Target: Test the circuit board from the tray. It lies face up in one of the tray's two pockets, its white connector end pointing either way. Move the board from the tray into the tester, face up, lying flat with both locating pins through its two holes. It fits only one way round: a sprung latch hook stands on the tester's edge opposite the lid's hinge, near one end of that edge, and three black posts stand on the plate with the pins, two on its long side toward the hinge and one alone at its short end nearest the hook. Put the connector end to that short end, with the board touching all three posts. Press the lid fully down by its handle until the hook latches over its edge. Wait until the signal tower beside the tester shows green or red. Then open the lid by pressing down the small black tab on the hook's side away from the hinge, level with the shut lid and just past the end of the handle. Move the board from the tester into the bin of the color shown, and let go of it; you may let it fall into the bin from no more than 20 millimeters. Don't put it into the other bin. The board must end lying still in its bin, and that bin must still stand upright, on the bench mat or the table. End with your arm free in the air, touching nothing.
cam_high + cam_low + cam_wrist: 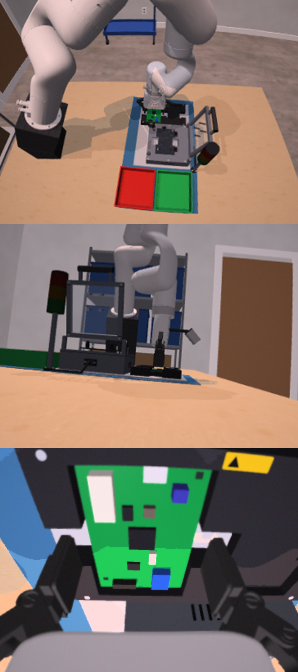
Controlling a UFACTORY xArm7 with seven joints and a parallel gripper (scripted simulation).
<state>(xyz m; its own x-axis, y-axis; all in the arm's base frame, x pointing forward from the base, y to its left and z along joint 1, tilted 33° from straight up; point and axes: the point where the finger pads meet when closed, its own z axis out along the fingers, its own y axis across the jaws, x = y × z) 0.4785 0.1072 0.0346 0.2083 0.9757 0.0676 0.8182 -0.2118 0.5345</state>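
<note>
The green circuit board is 20 mm below my hand. Round my hand: tester's clear lid 140 mm ahead, 210 mm to the right, 140 mm above; tester's plate 20 mm ahead, 180 mm to the right, 30 mm above; latch hook 30 mm behind, 110 mm to the right, 50 mm above.
</note>
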